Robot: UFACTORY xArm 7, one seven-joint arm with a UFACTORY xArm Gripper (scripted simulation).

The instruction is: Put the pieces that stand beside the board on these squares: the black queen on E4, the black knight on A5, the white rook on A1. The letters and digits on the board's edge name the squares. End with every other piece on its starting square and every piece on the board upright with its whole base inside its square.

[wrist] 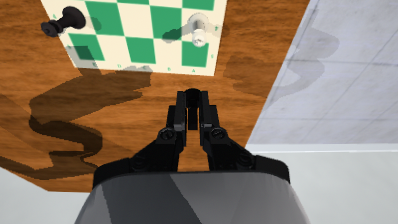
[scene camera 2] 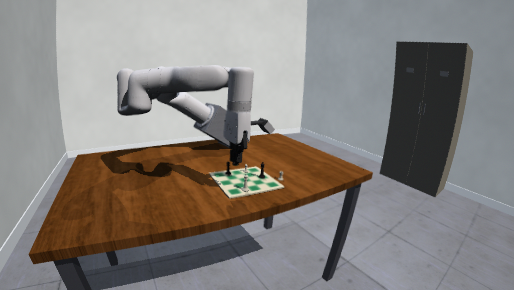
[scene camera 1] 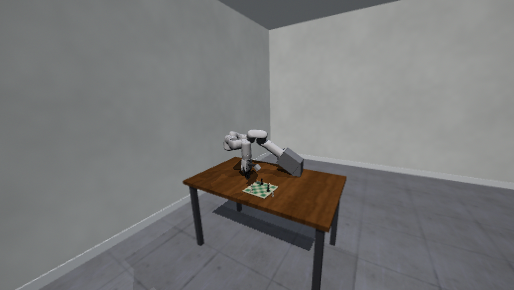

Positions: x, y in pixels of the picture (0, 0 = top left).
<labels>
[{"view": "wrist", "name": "my gripper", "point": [192, 103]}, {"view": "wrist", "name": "short black piece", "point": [52, 28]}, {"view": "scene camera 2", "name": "my gripper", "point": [235, 162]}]
</labels>
